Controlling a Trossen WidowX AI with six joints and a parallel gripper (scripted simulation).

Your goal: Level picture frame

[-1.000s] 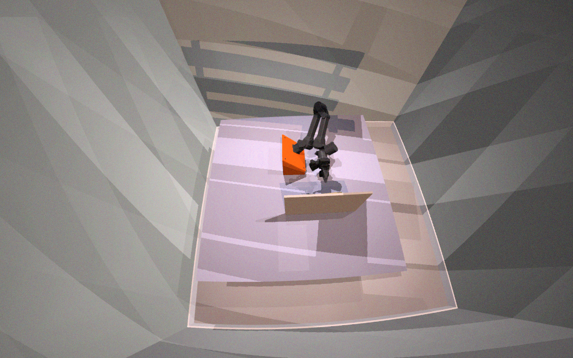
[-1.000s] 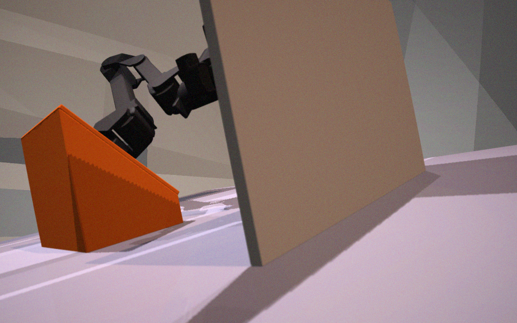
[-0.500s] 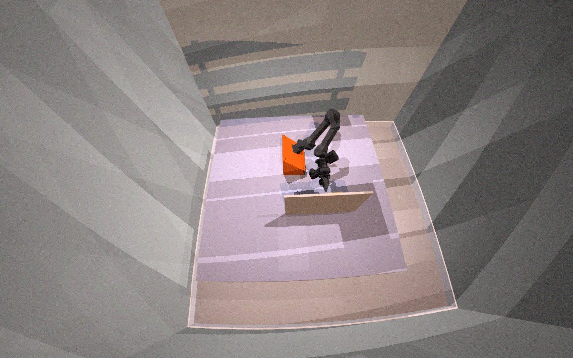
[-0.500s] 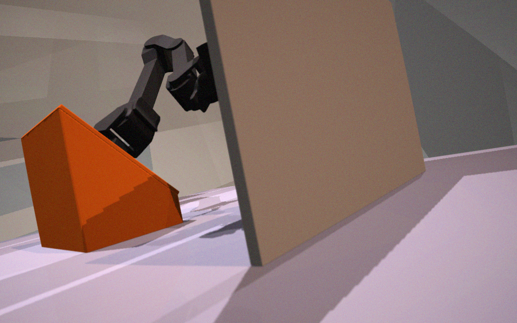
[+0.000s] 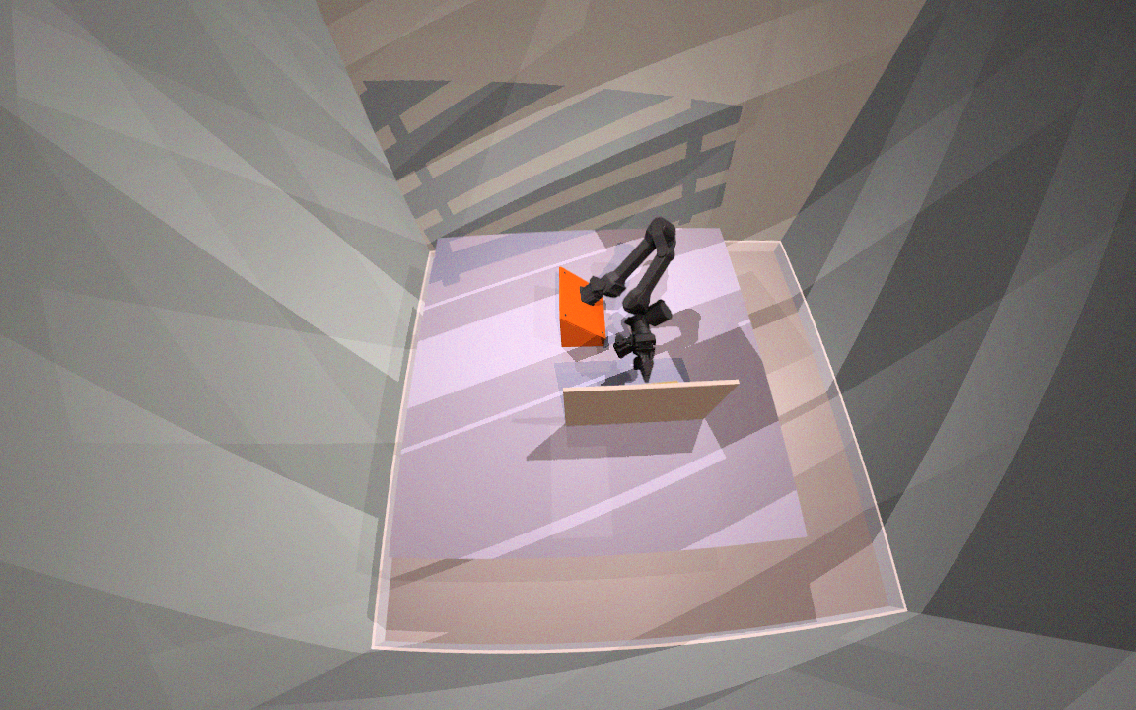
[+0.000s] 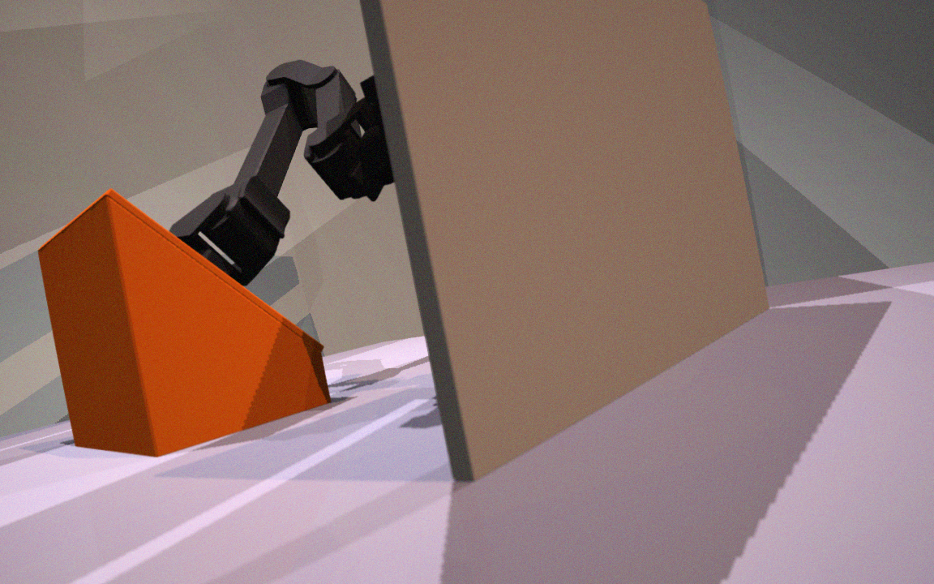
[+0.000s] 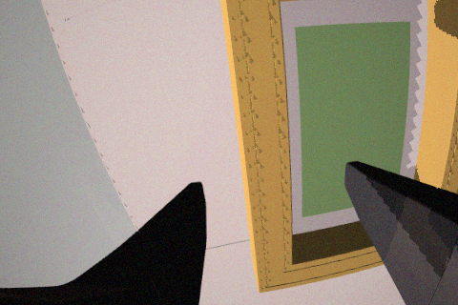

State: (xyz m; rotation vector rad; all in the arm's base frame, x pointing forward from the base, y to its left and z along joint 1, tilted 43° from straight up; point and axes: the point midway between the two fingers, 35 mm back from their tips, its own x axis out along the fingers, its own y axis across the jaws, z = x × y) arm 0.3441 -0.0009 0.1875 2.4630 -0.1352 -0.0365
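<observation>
My gripper tip is 4 cm short of the picture frame and 5 cm above it. The rest, counted from my gripper tip: pale wall board: 5 cm ahead, 1 cm to the right, 7 cm below.
</observation>
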